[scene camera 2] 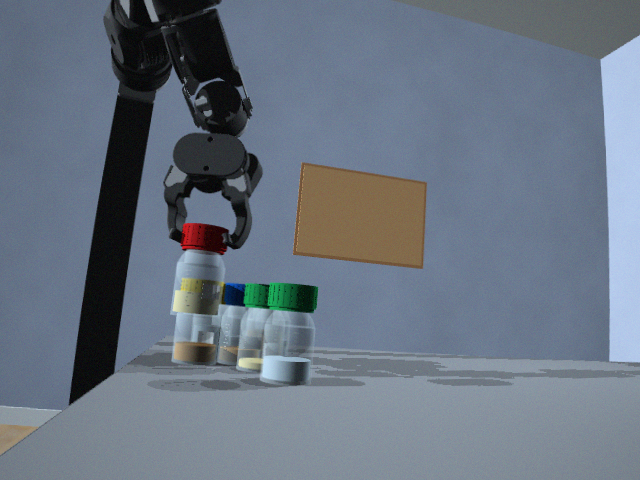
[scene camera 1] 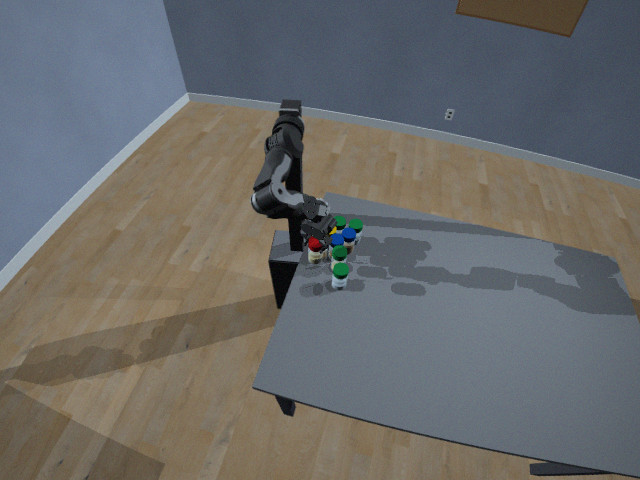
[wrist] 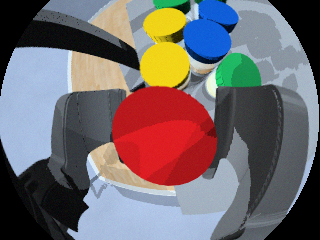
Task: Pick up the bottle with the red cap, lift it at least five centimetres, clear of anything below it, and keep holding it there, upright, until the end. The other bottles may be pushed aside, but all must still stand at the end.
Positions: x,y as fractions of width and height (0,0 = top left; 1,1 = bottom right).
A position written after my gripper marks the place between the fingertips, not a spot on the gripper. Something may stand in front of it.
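I can see a yellow-capped bottle (wrist: 0.51,0.27), and there is also a red-capped bottle (scene camera 2: 0.31,0.58), which the wrist view shows too: the red-capped bottle (wrist: 0.52,0.57). My gripper (scene camera 2: 0.32,0.51) is visible to me as well, and from the wrist I see my gripper (wrist: 0.52,0.54) again.
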